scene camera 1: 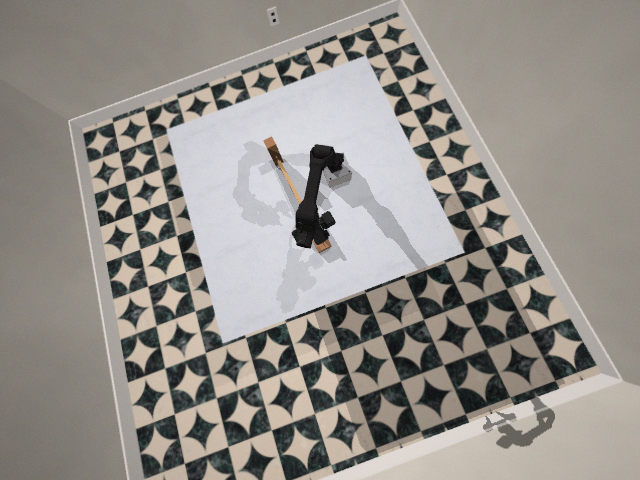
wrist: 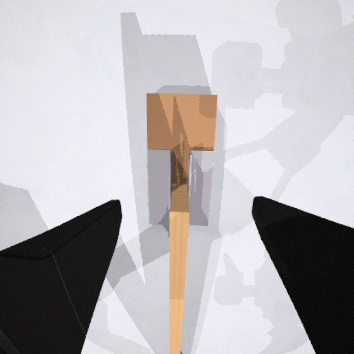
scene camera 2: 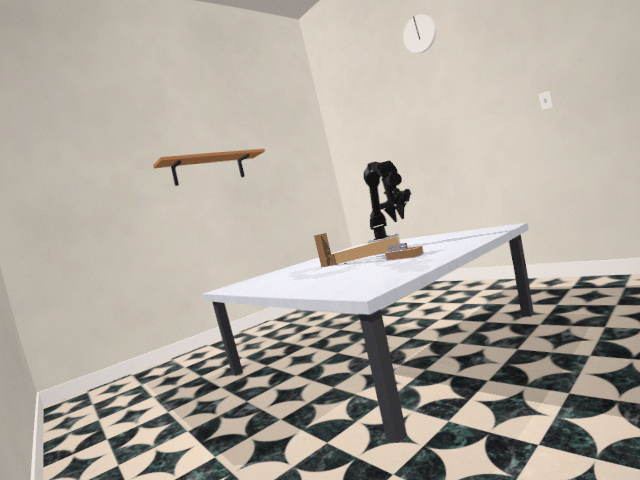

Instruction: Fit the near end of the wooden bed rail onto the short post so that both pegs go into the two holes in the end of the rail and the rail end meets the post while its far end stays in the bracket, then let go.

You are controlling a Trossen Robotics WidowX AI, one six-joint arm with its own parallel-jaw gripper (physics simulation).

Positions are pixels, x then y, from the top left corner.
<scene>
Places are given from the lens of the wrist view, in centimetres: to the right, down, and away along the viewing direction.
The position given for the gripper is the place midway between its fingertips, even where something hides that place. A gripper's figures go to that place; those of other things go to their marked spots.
gripper [wrist: 187,206]: 0, 1, 10
wooden bed rail [wrist: 179,209]: 0, 3, 18
</scene>
